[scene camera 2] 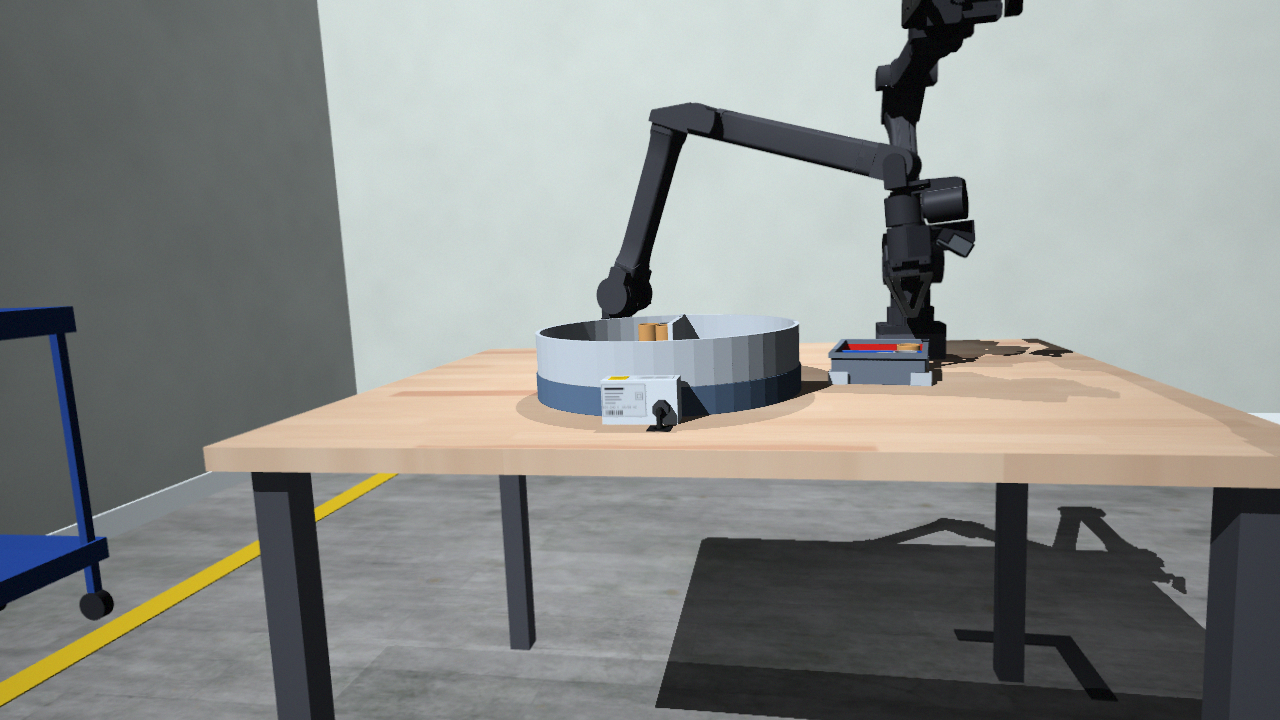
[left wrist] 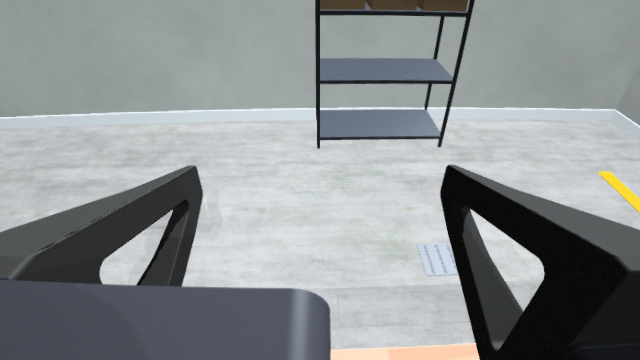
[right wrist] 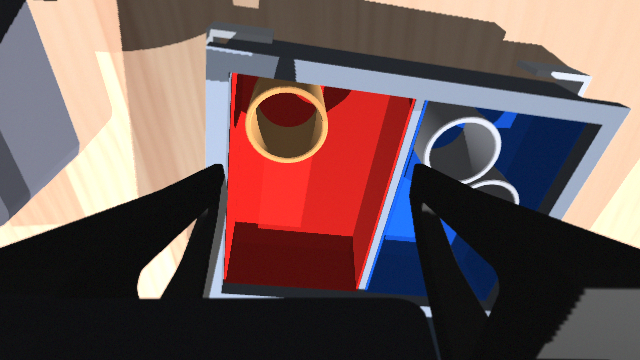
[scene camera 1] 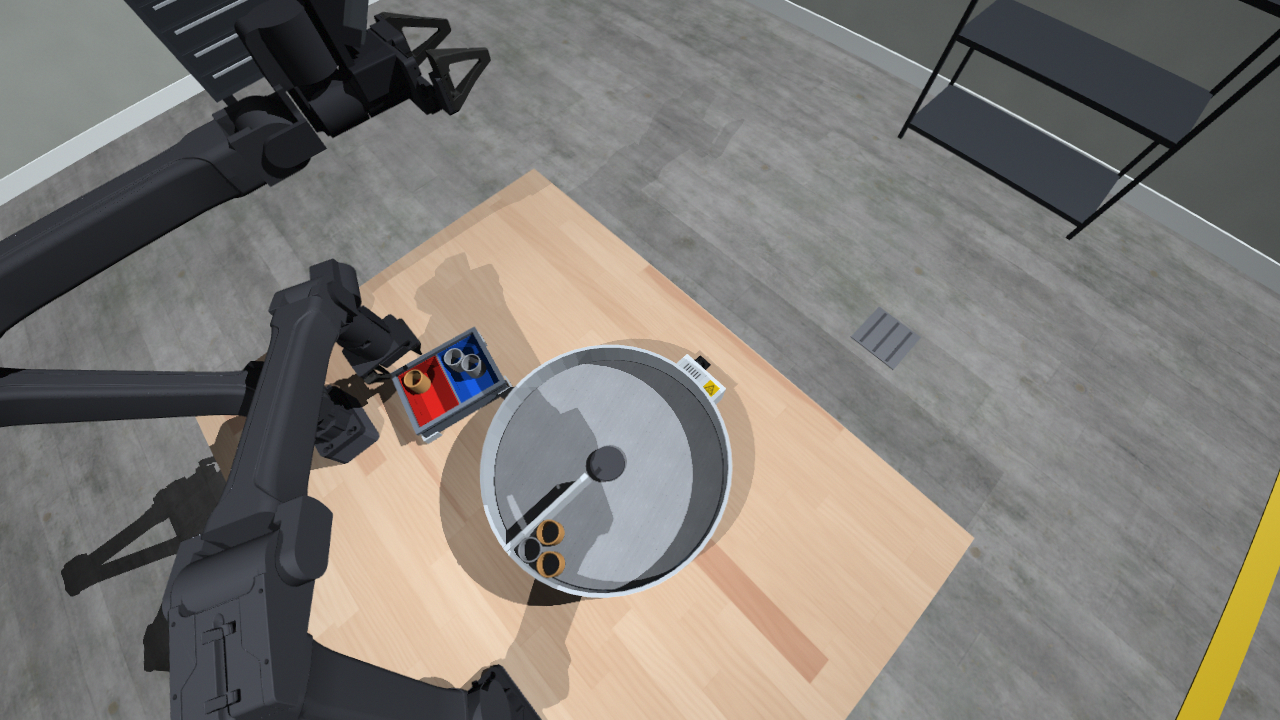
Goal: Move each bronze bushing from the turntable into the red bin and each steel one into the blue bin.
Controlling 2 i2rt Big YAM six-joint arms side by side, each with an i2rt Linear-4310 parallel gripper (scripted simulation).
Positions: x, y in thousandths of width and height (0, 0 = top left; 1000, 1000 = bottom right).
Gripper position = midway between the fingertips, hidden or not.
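My right gripper is visible in scene camera 1 (317, 505), scene camera 2 (711, 441) and the right wrist view (498, 499); it is out of frame in the left wrist view. A grey tray is visible in scene camera 1 (346, 587), scene camera 2 (675, 512) and the right wrist view (441, 168), and the left wrist view has the tray out of frame.
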